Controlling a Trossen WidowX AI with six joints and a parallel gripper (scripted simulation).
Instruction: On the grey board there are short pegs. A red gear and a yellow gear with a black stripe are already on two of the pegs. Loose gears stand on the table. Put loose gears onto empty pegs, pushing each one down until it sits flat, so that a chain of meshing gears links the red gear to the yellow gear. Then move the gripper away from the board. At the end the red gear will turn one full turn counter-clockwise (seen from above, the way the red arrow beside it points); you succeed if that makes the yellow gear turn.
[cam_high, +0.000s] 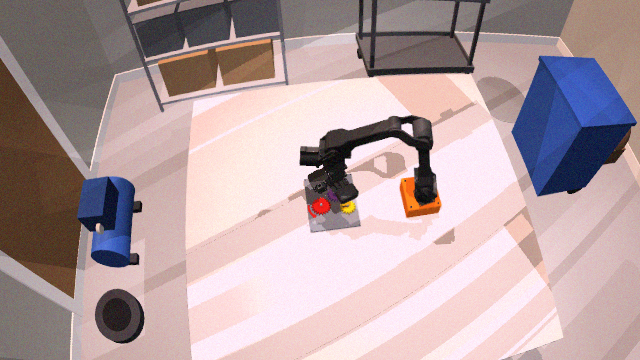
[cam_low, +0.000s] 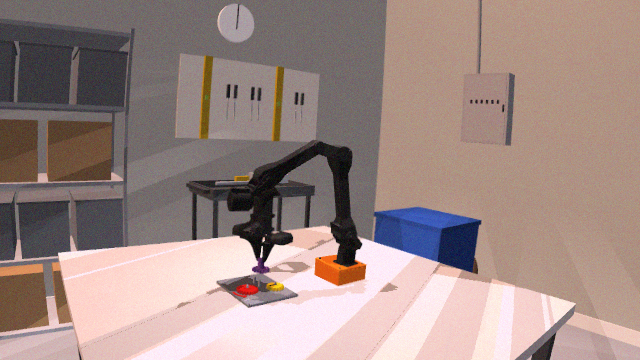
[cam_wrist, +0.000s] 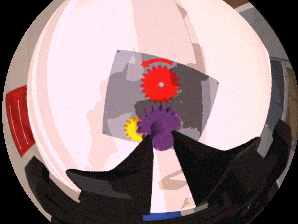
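The yellow gear lies 80 mm below my gripper tip, 40 mm behind it and 30 mm to the left of it. From my gripper tip the other things lie so: red gear 80 mm below, 50 mm ahead; then purple gear 10 mm below.
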